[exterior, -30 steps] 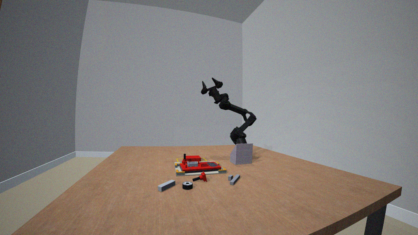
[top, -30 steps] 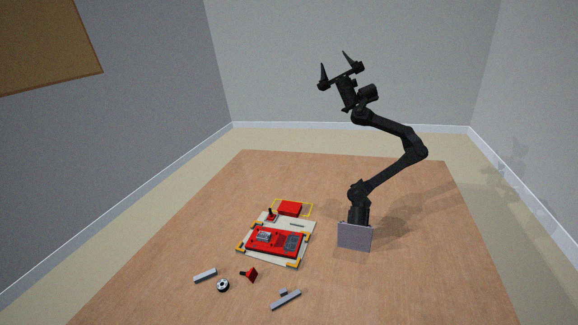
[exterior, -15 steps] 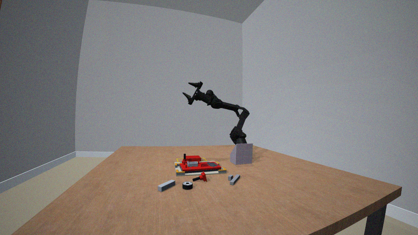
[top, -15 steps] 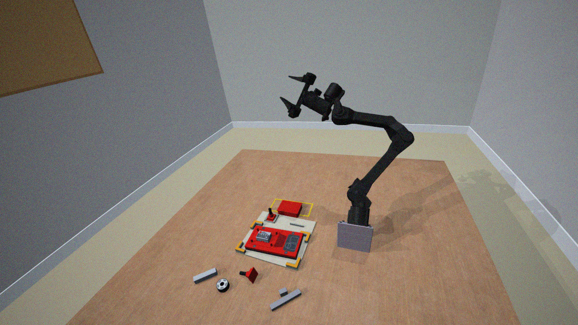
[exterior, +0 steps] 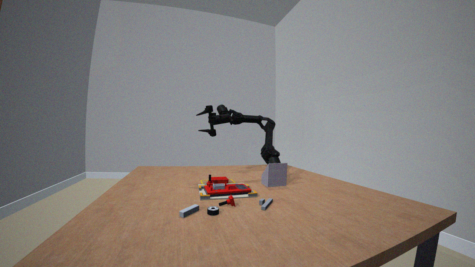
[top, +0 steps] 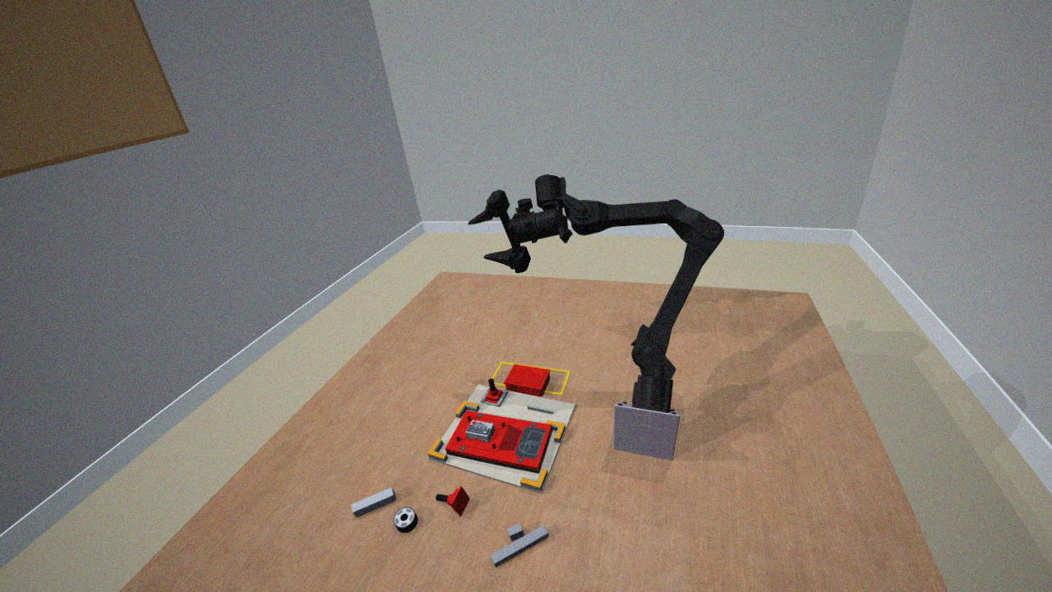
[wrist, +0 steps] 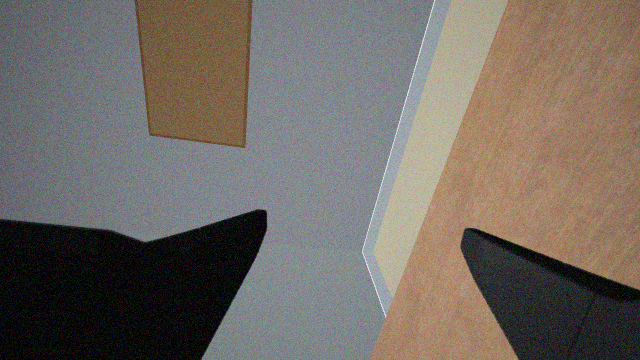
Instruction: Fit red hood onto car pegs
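My gripper tip is 32 cm above the red hood, 13 cm past it and 8 cm to the right of it. From my gripper tip the other things lie so: grey engine block: 31 cm below, 28 cm to the left, 12 cm behind; black wheel: 49 cm to the left, 33 cm below, 8 cm behind.
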